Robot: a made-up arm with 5 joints.
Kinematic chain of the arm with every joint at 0, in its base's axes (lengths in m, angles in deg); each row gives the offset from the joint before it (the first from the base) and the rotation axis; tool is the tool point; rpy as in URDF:
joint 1: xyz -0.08 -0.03 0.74 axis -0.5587 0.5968 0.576
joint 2: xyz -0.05 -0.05 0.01 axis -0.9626 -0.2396 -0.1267
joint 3: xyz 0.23 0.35 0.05 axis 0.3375 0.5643 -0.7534
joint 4: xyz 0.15 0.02 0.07 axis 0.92 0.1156 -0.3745
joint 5: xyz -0.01 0.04 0 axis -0.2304 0.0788 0.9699
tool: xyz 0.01 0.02 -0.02 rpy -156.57 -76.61 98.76
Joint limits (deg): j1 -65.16..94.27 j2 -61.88..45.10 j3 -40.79..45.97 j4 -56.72..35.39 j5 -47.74..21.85
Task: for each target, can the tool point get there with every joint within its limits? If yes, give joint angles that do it. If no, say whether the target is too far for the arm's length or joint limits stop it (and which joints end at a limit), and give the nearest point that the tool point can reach.
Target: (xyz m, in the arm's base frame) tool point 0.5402 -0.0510 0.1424
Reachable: no: too far | nearest point 0.1966 0.1815 0.4879 | short by 0.540 m
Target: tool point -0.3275 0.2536 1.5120
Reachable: no: too far | nearest point -0.0454 -0.0451 1.2912 | short by 0.466 m
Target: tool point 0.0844 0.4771 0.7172
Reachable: yes | joints 48.57 -34.22 -13.05 -1.26 10.70
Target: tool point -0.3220 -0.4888 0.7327
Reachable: no: joint limits stop it (at a limit: joint 1, joint 2, joint 4, joint 5) | nearest point -0.1471 -0.3112 1.2273 | short by 0.554 m
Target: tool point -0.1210 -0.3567 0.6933
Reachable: no: joint limits stop it (at a limit: joint 1, joint 2, joint 3, joint 4, joint 5) | nearest point 0.0374 -0.2645 1.1164 | short by 0.461 m
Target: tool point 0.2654 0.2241 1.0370
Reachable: yes | joints -5.10 -33.23 10.10 10.70 -1.55
